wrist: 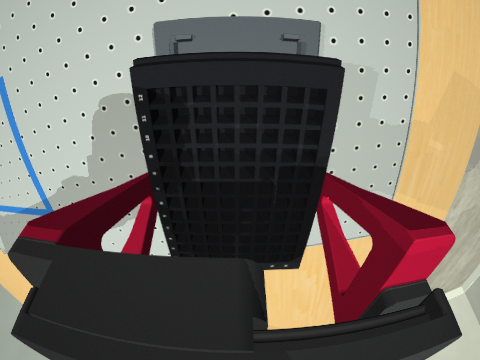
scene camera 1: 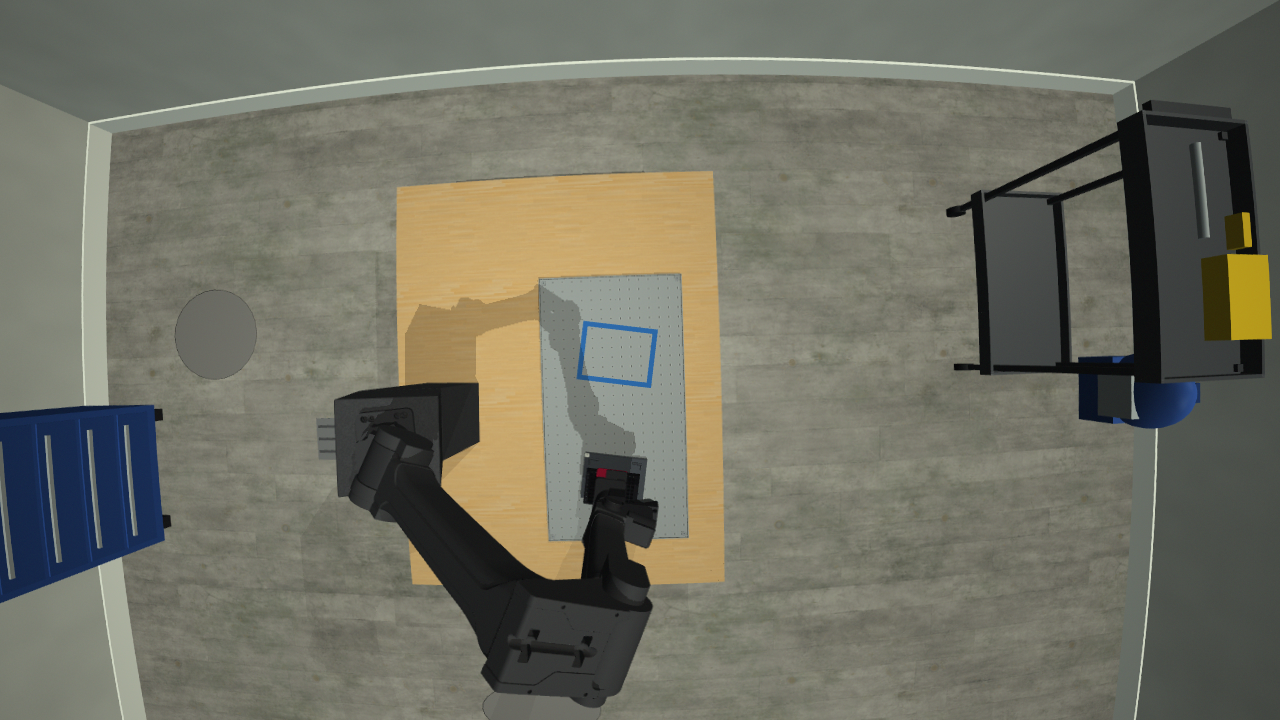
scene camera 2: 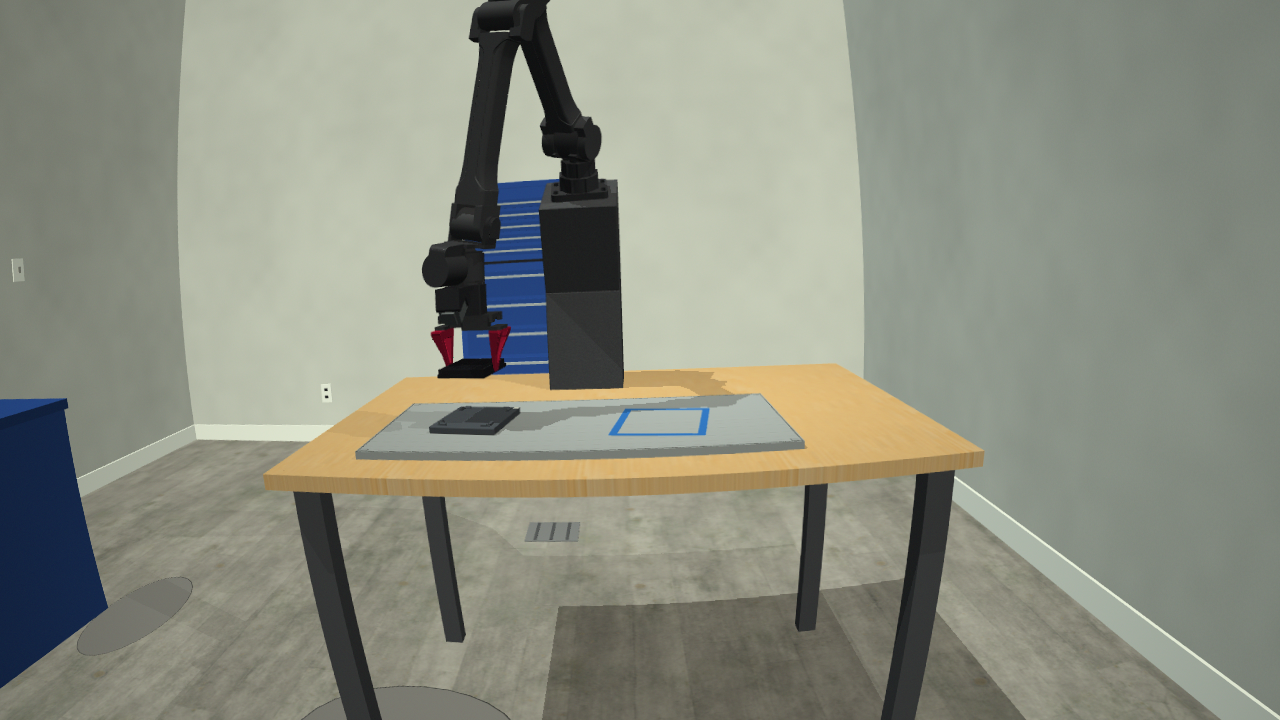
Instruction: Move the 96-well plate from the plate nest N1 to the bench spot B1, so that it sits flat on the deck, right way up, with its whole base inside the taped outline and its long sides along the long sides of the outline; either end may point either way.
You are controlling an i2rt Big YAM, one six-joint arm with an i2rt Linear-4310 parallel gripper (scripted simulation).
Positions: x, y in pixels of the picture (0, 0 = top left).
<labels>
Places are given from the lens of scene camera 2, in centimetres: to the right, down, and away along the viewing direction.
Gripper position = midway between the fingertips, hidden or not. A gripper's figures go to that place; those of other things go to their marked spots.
my gripper [scene camera 2: 472, 371]: -29, 2, 126
black 96-well plate [scene camera 2: 476, 368]: -27, 1, 121
dark plate nest [scene camera 2: 467, 421]: -29, 10, 124
</labels>
